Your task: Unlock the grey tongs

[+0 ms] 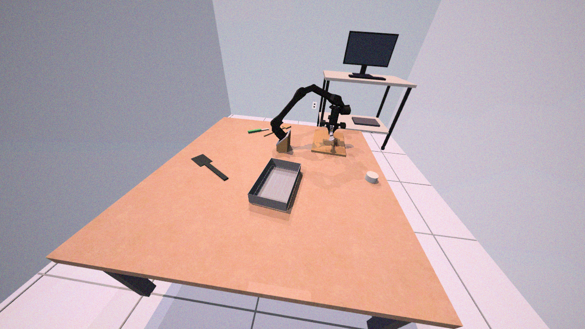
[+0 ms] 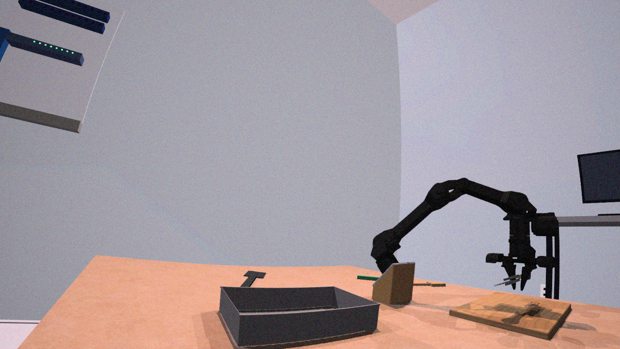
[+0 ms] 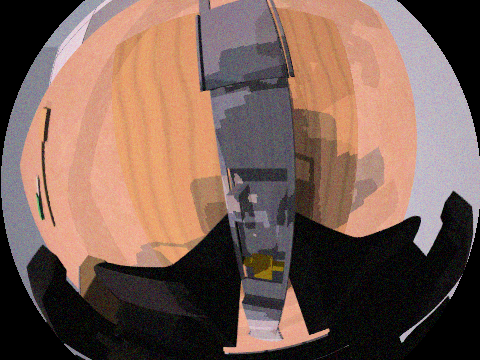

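My gripper tip is now 4 cm below the yellow lock mark. Round my gripper tip: small white cylinder 38 cm ahead, 26 cm to the left, 5 cm below; wooden board 6 cm below; green-handled tool 58 cm to the right, 6 cm below.
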